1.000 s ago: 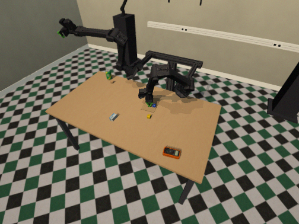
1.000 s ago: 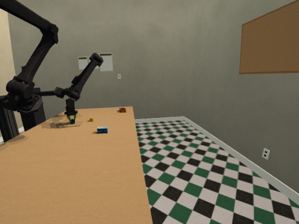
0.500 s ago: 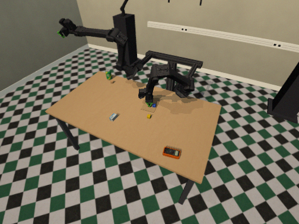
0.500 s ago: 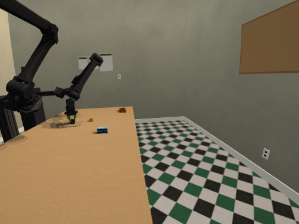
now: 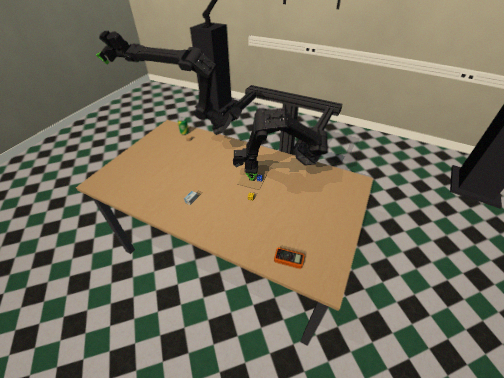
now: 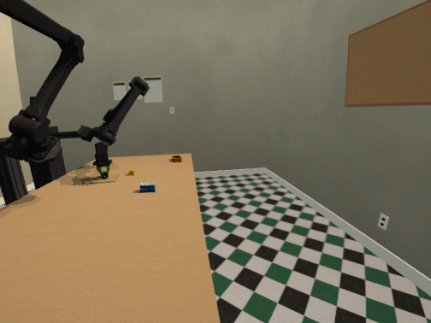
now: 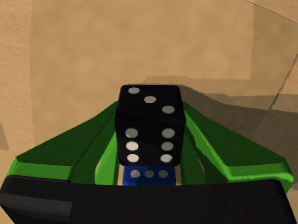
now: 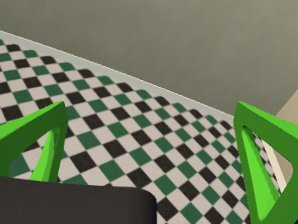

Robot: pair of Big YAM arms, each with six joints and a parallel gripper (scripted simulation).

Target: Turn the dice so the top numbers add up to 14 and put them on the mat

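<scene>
My left hand is right at the black die. The rest, counted from my left hand: blue die 40 mm to the left, 20 mm behind; tan mat 20 mm below; yellow die 140 mm ahead, 70 mm to the left.
</scene>
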